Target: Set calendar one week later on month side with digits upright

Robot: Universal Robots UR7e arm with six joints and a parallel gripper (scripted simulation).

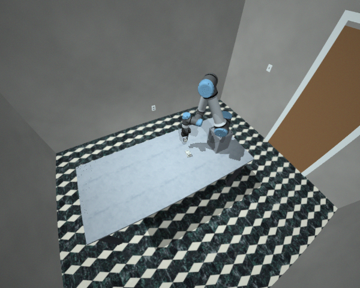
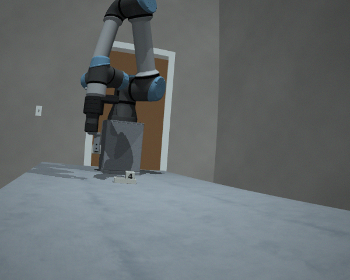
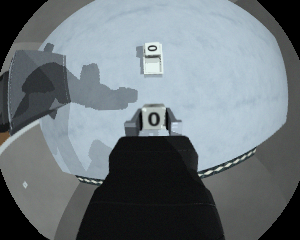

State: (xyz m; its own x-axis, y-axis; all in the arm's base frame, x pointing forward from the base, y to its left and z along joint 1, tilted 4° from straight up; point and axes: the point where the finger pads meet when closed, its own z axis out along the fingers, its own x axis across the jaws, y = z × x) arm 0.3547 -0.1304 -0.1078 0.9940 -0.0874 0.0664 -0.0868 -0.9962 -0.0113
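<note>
The white calendar tray lies 10 mm ahead of my hand, 110 mm to the left of it and 110 mm below it.
</note>
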